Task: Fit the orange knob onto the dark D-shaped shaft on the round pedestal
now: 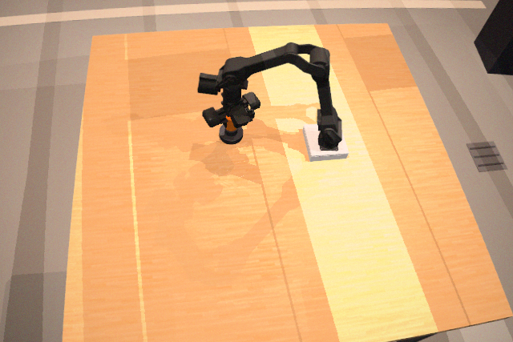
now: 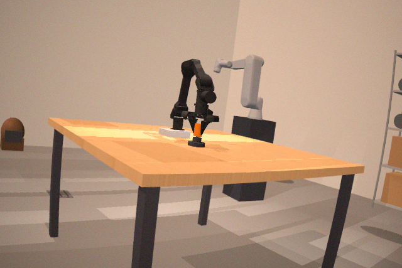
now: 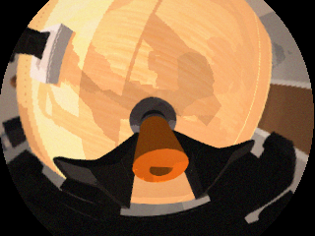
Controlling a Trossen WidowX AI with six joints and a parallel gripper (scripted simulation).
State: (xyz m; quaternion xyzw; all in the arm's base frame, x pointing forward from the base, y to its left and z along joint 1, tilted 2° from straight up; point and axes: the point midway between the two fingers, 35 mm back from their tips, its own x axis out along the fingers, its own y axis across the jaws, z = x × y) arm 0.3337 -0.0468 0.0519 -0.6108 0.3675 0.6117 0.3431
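Right now the round pedestal is 30 mm below my gripper tip. Round my gripper tip: orange knob (20 mm above).
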